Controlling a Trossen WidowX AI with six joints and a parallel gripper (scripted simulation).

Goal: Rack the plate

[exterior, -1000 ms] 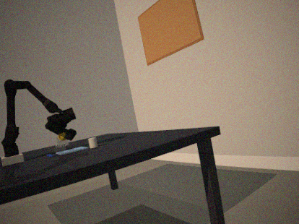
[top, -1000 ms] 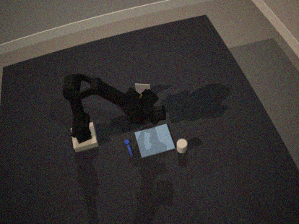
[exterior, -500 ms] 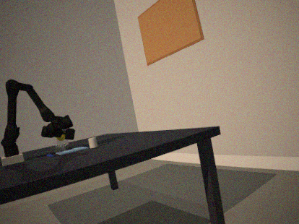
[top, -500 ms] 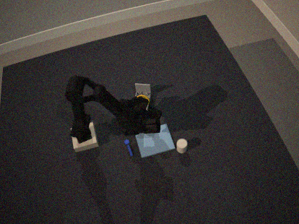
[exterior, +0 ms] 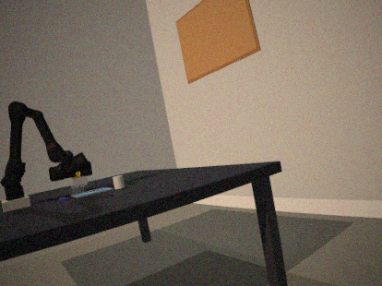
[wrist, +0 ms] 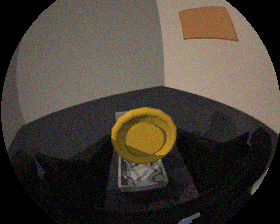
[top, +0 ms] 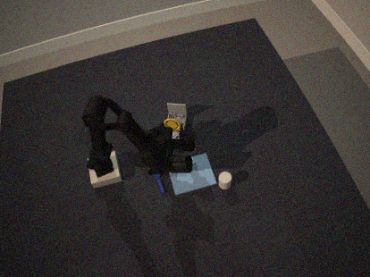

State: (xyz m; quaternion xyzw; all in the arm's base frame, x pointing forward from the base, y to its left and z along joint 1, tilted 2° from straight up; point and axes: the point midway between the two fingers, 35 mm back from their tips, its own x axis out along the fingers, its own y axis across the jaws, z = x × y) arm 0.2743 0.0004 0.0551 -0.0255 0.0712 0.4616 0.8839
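Now: gripper tip 20 mm short of the grey wire dish rack, 40 mm to the right of it and 70 mm above it. Also, from my gripper tip: white cup: 80 mm ahead, 260 mm to the right, 70 mm below; then blue spoon: 130 mm behind, 150 mm to the right, 90 mm below; then yellow plate: 10 mm to the right.
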